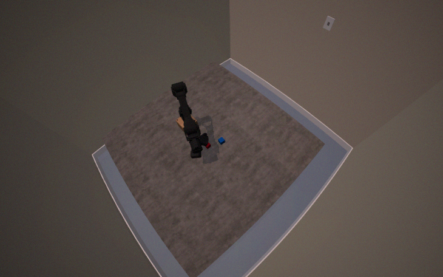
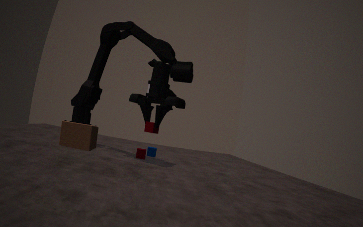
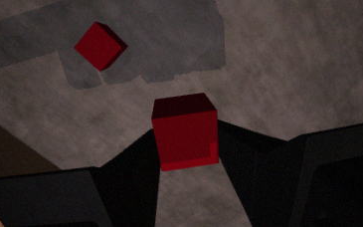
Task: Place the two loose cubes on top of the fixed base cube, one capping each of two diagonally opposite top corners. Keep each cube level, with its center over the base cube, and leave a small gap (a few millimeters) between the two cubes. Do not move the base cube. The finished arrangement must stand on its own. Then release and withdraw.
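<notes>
Right now the blue cube is 180 mm to the left of my gripper tip, 100 mm below it and 10 mm behind it.
</notes>
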